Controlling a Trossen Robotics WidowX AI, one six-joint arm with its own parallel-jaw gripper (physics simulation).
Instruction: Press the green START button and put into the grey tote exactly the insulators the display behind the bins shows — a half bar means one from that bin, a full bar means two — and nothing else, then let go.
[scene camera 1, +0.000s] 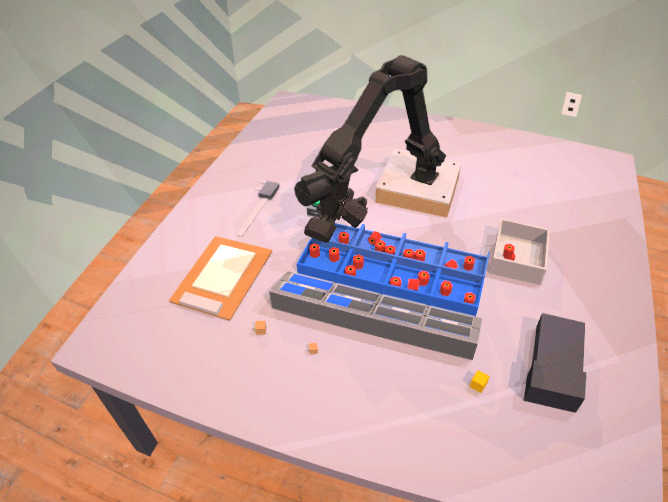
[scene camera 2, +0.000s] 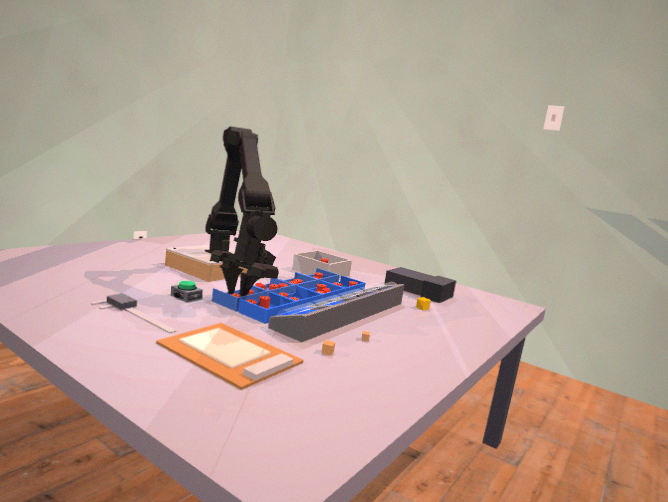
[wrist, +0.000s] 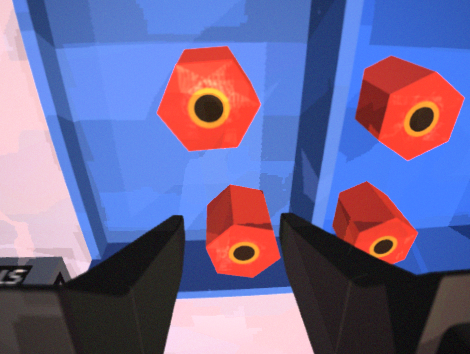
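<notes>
The black gripper (scene camera 2: 238, 293) (wrist: 231, 217) is low at the back-left bin of the blue bins (scene camera 1: 453, 303) (scene camera 2: 253, 311). It is open, its fingers on either side of a red insulator (wrist: 250, 232) without gripping it. Another insulator (scene camera 1: 343, 238) (wrist: 180, 85) stands in that bin. The grey display (scene camera 1: 372, 323) (scene camera 2: 340, 321) shows a full bar top left, a half bar below it, and a half bar in the second column's lower row. The grey tote (scene camera 1: 518, 272) (scene camera 2: 334, 265) holds red at its left; one or two insulators, I cannot tell. The green START button (scene camera 2: 186, 284) is mostly hidden in scene camera 1.
An orange clipboard (scene camera 1: 180, 296) (scene camera 2: 167, 342) lies left of the bins. A grey plug (scene camera 1: 268, 189) (scene camera 2: 121, 301) lies behind it. Two orange cubes (scene camera 1: 260, 327) (scene camera 1: 313, 348), a yellow cube (scene camera 1: 478, 381) and a black block (scene camera 1: 558, 361) are on the display's side.
</notes>
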